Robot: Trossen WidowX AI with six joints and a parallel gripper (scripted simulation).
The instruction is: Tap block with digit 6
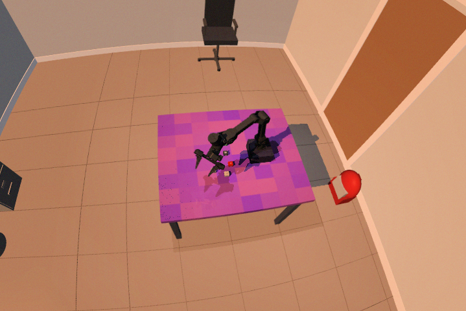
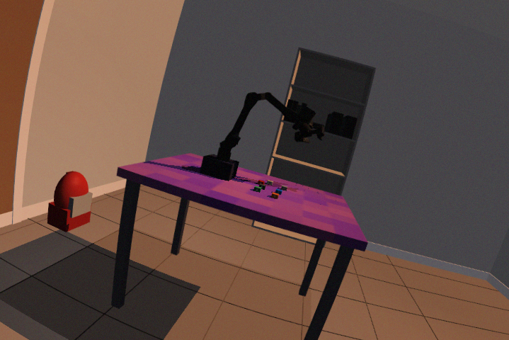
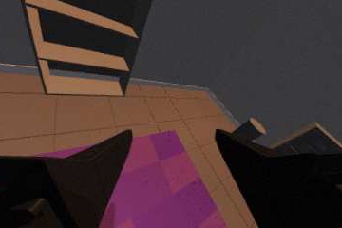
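Right now the green block is 36 cm to the right of my gripper tip, 30 cm below it and 27 cm behind it. Round my gripper tip: grey block (30 cm below, 15 cm to the right, 12 cm behind); cream block (30 cm below, 21 cm behind, 10 cm to the right); red block (30 cm below, 26 cm behind, 17 cm to the right).
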